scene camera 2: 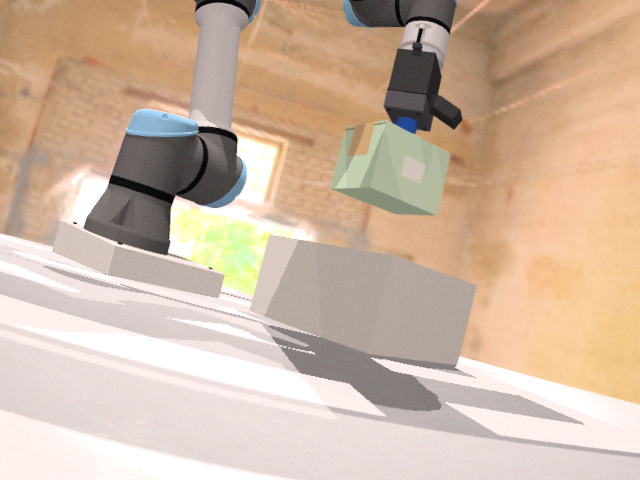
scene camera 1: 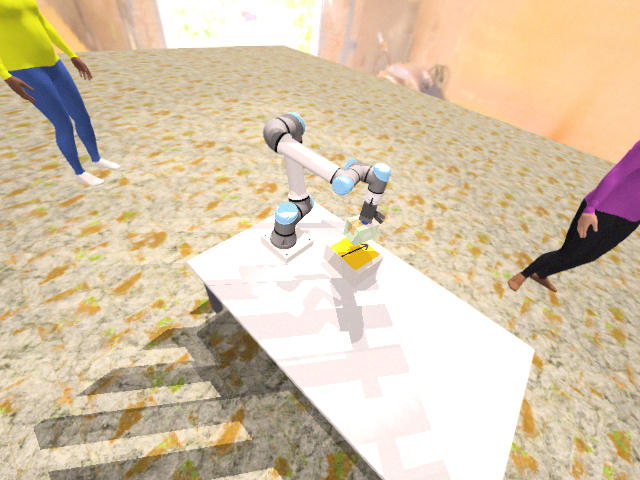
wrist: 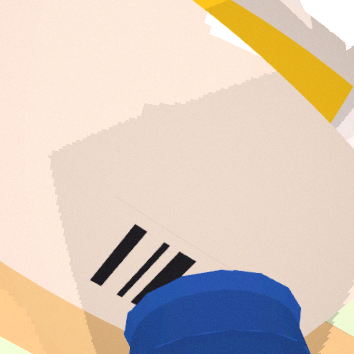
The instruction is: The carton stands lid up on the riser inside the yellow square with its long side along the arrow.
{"suction cup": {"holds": "pale green carton"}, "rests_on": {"riser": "table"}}
